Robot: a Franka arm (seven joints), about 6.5 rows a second.
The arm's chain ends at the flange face. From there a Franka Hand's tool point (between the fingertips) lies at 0.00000 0.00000 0.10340 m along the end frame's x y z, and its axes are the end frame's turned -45 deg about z.
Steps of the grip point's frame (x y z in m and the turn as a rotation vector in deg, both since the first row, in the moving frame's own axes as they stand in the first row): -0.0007 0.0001 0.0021 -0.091 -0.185 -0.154; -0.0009 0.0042 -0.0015 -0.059 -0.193 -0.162; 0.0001 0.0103 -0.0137 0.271 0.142 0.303; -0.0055 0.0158 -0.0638 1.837 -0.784 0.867; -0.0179 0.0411 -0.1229 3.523 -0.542 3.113; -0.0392 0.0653 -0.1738 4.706 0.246 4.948; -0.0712 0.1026 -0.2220 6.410 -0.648 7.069
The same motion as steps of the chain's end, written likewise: -0.0003 0.0002 0.0021 -0.195 -0.066 -0.154; 0.0025 0.0033 -0.0015 -0.178 -0.095 -0.162; 0.0075 0.0077 -0.0137 0.292 -0.091 0.303; 0.0106 0.0164 -0.0637 0.745 -1.853 0.867; 0.0215 0.0457 -0.1227 2.108 -2.874 3.113; 0.0239 0.0804 -0.1735 3.502 -3.154 4.948; 0.0307 0.1308 -0.2213 4.074 -4.991 7.069
